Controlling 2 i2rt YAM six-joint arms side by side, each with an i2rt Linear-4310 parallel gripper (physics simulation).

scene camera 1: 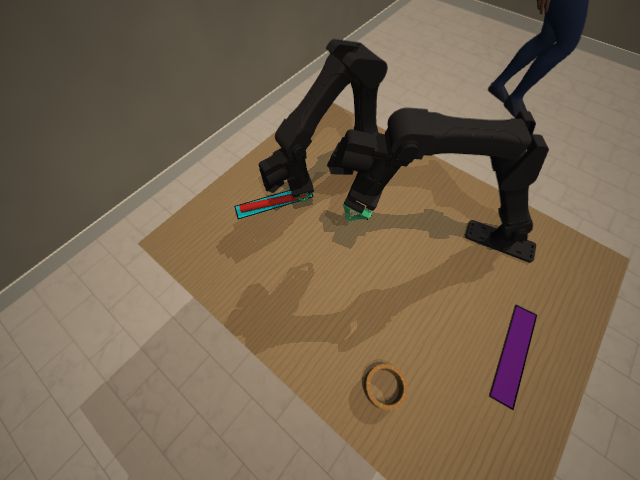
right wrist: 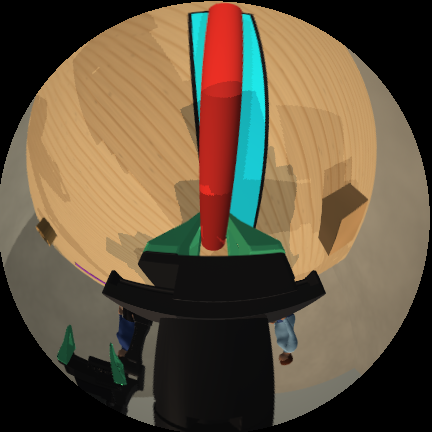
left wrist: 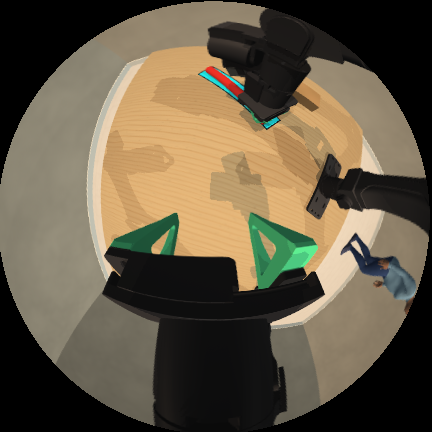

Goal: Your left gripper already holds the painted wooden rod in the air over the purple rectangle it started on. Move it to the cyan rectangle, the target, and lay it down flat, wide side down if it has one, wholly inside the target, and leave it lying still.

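Frame: origin at the left arm's base, x ahead, y left, z up, level; centimetres.
Seen in the pictures: left gripper, fingertip midpoint: [scene camera 1: 353, 208] [right wrist: 88, 335] [left wrist: 213, 217]; right gripper, fingertip midpoint: [scene camera 1: 303, 197] [right wrist: 213, 216] [left wrist: 259, 118]; left arm's base, origin of the base link: [scene camera 1: 499, 241]; right arm's base, origin of the base link: [left wrist: 324, 185].
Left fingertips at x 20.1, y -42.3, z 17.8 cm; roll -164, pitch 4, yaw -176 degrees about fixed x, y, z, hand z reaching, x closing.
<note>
Pixels of each thing's middle, then the offset from my left fingertips to it. "spot": a spot on its surface instead. Level surfaces: height alone.
- red rod, body centre: [right wrist: 219, 112] [left wrist: 235, 89] [scene camera 1: 274, 201] dy -27.2, dx -2.3, dz -16.4 cm
- purple rectangle, surface spot: [scene camera 1: 512, 356] spot: dy +51.3, dx +12.5, dz -17.7 cm
- orange-brown ring, surface spot: [scene camera 1: 387, 406] spot: dy +25.4, dx +37.3, dz -12.9 cm
- wooden surface, its level: dz -17.8 cm
The red rod [scene camera 1: 264, 203] [left wrist: 225, 80] [right wrist: 220, 135] lies lengthwise along the cyan rectangle [scene camera 1: 250, 213] [left wrist: 272, 123] [right wrist: 254, 130], looking about level. In the right wrist view its near part overlaps the rectangle's left edge; whether it touches the surface is unclear. My right gripper [scene camera 1: 305, 196] [right wrist: 213, 216] is shut on the rod near its near end. My left gripper [scene camera 1: 357, 212] [left wrist: 213, 217] [right wrist: 88, 335] is open and empty, above the wooden surface to the right of the rod in the scene view. The purple rectangle [scene camera 1: 512, 356] is bare. The right wrist hides part of the rod in the left wrist view.
An orange-brown ring [scene camera 1: 387, 406] lies on the wooden surface [scene camera 1: 439, 335] at the lower middle of the scene view. The left arm's base plate [scene camera 1: 478, 234] is at the right. The two wrists are close beside each other. A person [scene camera 1: 560, 31] stands beyond the surface.
</note>
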